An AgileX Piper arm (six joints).
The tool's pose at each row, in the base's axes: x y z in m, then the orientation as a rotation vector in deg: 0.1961, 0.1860, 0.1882, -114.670, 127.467, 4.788; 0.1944, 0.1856, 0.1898, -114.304, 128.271, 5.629; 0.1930, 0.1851, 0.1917, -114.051, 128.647, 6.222; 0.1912, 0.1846, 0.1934, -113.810, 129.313, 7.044; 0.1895, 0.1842, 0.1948, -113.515, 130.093, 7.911; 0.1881, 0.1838, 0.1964, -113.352, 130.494, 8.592
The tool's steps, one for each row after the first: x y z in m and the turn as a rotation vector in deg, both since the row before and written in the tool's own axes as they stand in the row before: 0.0003, 0.0016, -0.0018, -0.623, -0.071, 0.588; 0.0004, 0.0012, -0.0020, -0.358, -0.154, 0.323; 0.0004, 0.0017, -0.0019, -0.614, -0.071, 0.462; 0.0004, 0.0016, -0.0015, -0.666, -0.044, 0.541; 0.0003, 0.0013, -0.0017, -0.463, -0.119, 0.293
